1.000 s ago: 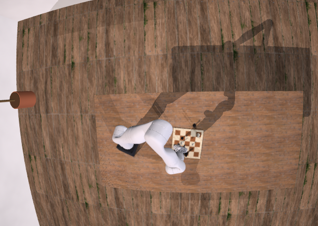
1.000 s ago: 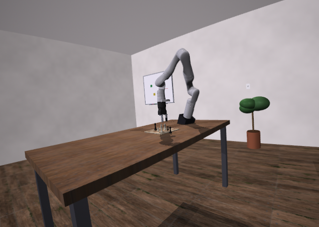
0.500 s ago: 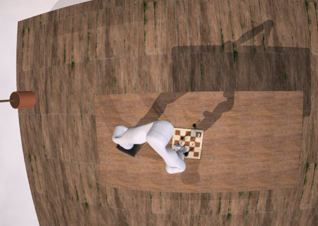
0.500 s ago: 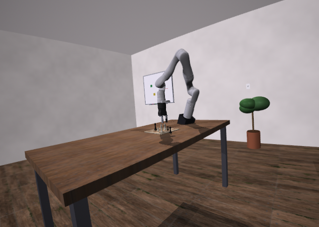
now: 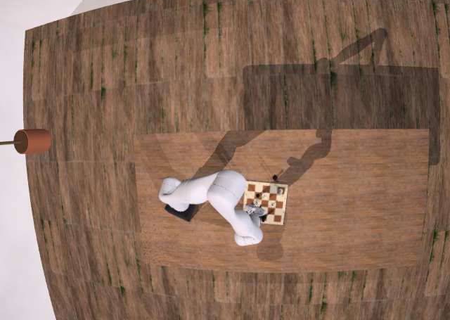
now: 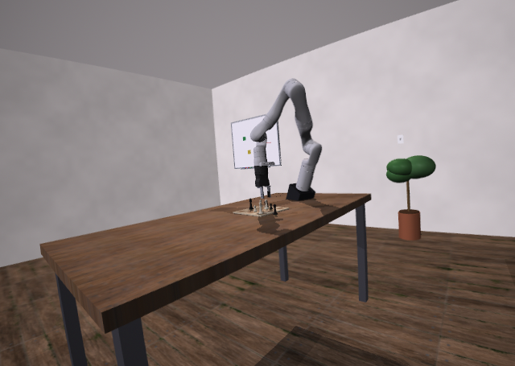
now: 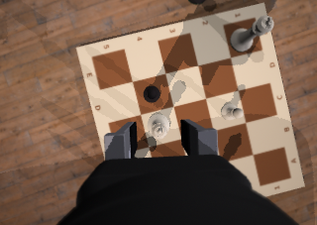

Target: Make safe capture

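My hand is 4 cm to the right of the black pawn and 6 cm above it. From my hand the other things lie so: chessboard: 4 cm ahead, 8 cm below; then white pawn: 8 cm ahead, 6 cm below; then tall black piece: 5 cm ahead, 8 cm to the right, 5 cm below.
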